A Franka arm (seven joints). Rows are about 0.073 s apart.
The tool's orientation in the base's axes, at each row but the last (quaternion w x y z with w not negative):
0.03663 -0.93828 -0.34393 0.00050
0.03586 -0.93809 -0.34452 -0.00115
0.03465 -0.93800 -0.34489 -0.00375
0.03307 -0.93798 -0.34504 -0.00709
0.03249 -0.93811 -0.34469 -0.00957
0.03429 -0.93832 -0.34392 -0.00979
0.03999 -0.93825 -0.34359 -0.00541
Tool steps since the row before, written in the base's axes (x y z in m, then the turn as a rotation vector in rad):
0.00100 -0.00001 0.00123 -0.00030 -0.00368 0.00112
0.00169 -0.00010 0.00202 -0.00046 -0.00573 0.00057
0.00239 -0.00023 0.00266 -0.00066 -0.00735 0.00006
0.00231 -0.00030 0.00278 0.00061 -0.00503 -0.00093
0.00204 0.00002 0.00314 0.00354 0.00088 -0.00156
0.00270 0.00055 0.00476 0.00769 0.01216 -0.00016
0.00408 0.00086 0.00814 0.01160 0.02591 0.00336
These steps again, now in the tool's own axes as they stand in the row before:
0.00079 0.00057 -0.00125 -0.00258 0.00253 -0.00136
0.00128 0.00103 -0.00206 -0.00404 0.00402 -0.00095
0.00175 0.00156 -0.00271 -0.00525 0.00515 -0.00055
0.00167 0.00157 -0.00282 -0.00282 0.00427 0.00059
0.00169 0.00113 -0.00314 0.00320 0.00171 0.00160
0.00262 0.00105 -0.00472 0.01370 -0.00428 0.00098
0.00398 0.00140 -0.00812 0.02568 -0.01247 -0.00151

